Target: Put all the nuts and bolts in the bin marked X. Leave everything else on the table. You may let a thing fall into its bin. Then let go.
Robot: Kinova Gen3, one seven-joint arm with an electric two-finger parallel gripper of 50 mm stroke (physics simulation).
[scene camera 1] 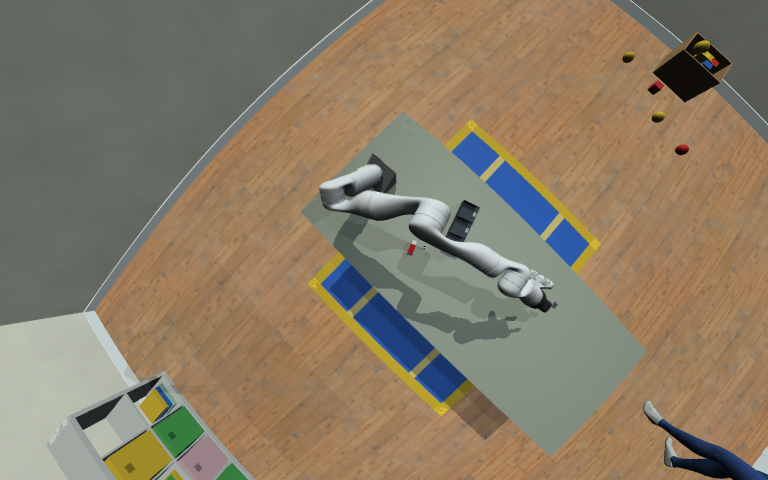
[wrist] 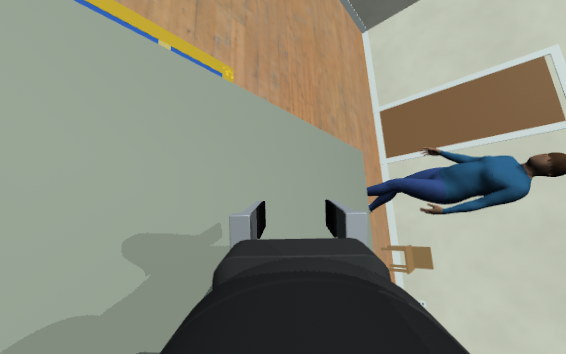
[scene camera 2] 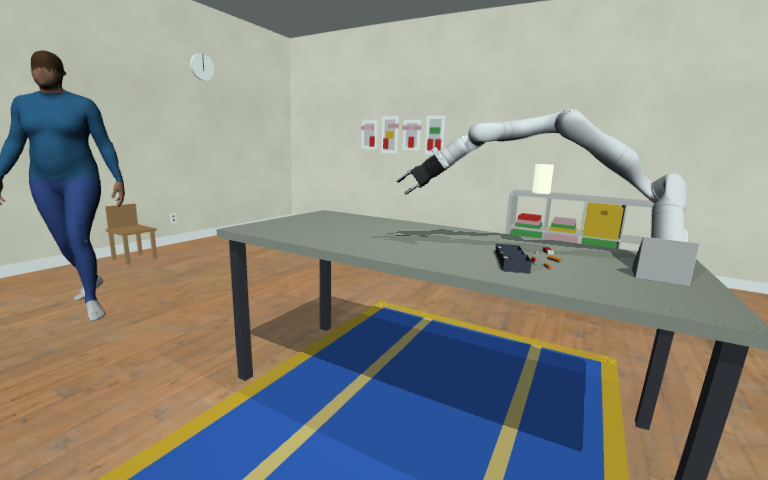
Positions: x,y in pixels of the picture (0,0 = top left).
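Labels:
I see a dark three-compartment bin in scene camera 1 (466,214) and in scene camera 2 (512,258). In the wrist view the bin is out of frame.

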